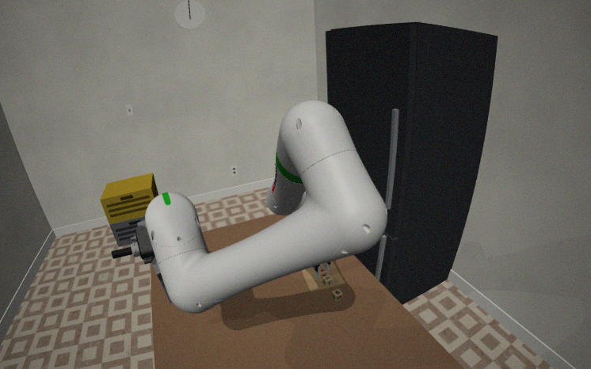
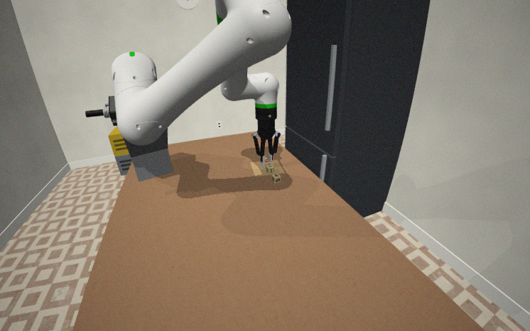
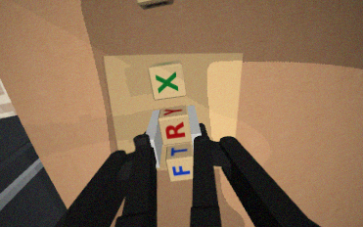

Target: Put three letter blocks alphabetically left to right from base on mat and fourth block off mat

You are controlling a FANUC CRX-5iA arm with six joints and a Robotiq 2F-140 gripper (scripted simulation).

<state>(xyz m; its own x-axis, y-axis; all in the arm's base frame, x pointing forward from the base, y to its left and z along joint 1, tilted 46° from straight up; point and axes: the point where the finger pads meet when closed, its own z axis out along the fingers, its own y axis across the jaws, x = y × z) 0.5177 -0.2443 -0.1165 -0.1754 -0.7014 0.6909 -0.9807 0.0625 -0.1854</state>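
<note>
The R block is 2 cm below my hand. Also, from my hand: F block 5 cm to the left, 2 cm below, 1 cm ahead; tan mat 4 cm below; X block 5 cm to the right, 2 cm below, 1 cm behind.
</note>
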